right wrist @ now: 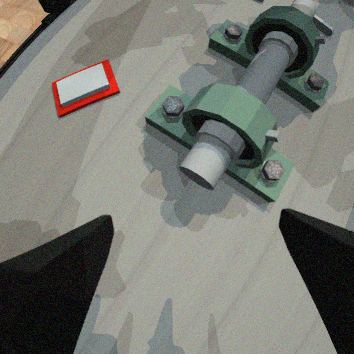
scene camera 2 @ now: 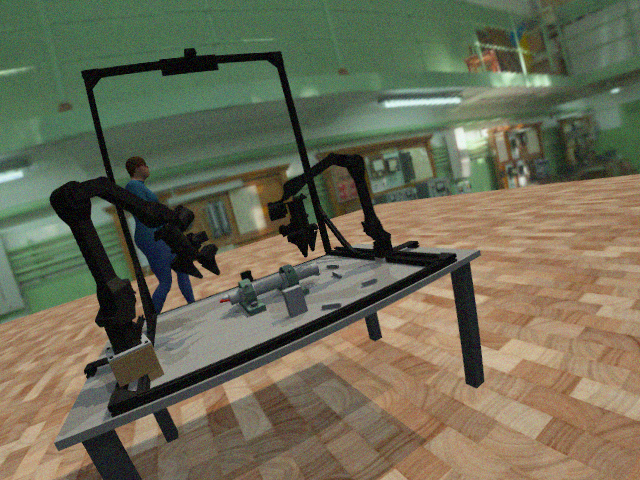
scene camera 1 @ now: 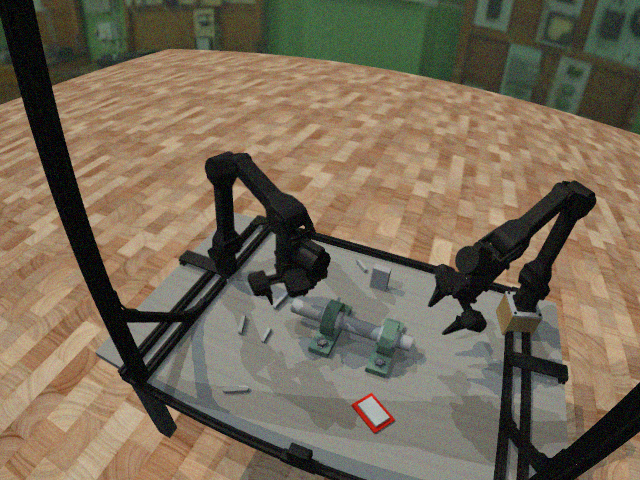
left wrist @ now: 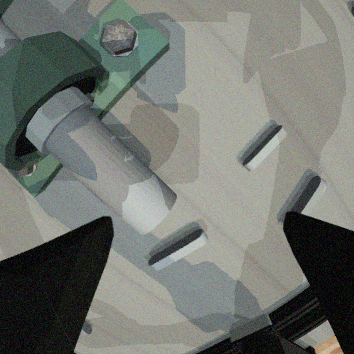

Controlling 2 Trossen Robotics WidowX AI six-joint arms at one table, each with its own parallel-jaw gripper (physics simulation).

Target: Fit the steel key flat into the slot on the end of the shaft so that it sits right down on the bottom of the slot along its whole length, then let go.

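Places are measured from the left arm's base along level axes (x ahead, y right, z down), in millimetres.
Pixels of known places: left gripper, fingertip midpoint: [scene camera 2: 309,254] [scene camera 1: 287,299] [left wrist: 199,224]; right gripper, fingertip midpoint: [right wrist: 196,221] [scene camera 2: 210,276] [scene camera 1: 436,320]; left arm's base at its link origin: [scene camera 2: 384,254] [scene camera 1: 226,269] [left wrist: 259,341]; right arm's base at its link origin: [scene camera 2: 127,345] [scene camera 1: 524,304].
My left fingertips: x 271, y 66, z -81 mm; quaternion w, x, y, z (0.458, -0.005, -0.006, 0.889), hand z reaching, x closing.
Ahead of a thing's pixels: the offset from my left fingertips to its middle.
The shaft @[dx +161, dy -54, dz +51 mm] [scene camera 1: 359,328] [scene camera 2: 268,283] [left wrist: 110,160] [right wrist: 267,70] lies level through two green bearing blocks. No slot can be made out on it. Several small steel bars lie loose on the table; one bar @[dx -63, dy -61, dz +92 mm] [scene camera 1: 280,299] [left wrist: 178,248] is beside the shaft's left end in scene camera 1. A second bar @[dx -24, dy +66, dz +94 mm] [scene camera 1: 265,334] and a third bar @[dx -100, dy +74, dz +92 mm] [scene camera 1: 242,324] lie farther left. I cannot tell which is the key. My left gripper [scene camera 1: 284,298] [scene camera 2: 309,252] [left wrist: 199,224] is open and empty above the first bar. My right gripper [scene camera 1: 437,319] [scene camera 2: 209,274] [right wrist: 196,221] is open and empty beyond the other shaft end.
Green bearing blocks [scene camera 1: 330,322] [scene camera 1: 387,338] are bolted down. A grey block @[dx +150, dy -276, dz +62 mm] [scene camera 1: 380,277] [scene camera 2: 294,300] stands behind the shaft in scene camera 1. A pale plate @[dx +317, dy +128, dz +93 mm] [scene camera 1: 373,409] [right wrist: 83,84] with a red border lies in front. Another bar @[dx +12, dy +246, dz +96 mm] [scene camera 1: 236,390] lies front left. Black rails edge the table.
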